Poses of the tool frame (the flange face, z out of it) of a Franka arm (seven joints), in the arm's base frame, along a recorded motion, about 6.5 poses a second.
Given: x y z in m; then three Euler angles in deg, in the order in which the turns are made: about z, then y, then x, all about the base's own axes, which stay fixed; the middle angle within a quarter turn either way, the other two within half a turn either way.
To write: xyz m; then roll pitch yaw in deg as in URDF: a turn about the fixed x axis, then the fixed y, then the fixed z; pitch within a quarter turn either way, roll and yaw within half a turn. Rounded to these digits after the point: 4 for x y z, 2 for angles.
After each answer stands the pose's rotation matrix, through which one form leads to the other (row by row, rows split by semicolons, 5 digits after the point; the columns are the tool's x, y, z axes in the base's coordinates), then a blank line. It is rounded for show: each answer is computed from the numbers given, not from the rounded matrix.
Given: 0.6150, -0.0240, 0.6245, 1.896, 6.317, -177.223
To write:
0.6150, -0.0240, 0.6245, -177.00, -6.21, -2.21
0.99338 -0.03288 0.11003; -0.03837 -0.99810 0.04815; 0.10824 -0.05206 -0.99276

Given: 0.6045, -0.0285, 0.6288, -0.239, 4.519, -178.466
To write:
0.6045, -0.0285, 0.6288, -178.48, -4.52, 0.12
0.99688 0.00416 0.07879; 0.00206 -0.99964 0.02669; 0.07887 -0.02644 -0.99653

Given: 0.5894, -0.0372, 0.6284, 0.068, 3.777, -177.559
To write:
0.5894, -0.0372, 0.6284, -177.55, -3.77, -0.23
0.99783 -0.00118 0.06587; -0.00399 -0.99909 0.04250; 0.06576 -0.04267 -0.99692

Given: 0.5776, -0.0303, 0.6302, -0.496, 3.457, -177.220
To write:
0.5776, -0.0303, 0.6302, -177.24, -3.48, 0.33
0.99814 0.00864 0.06030; 0.00572 -0.99881 0.04841; 0.06065 -0.04798 -0.99701

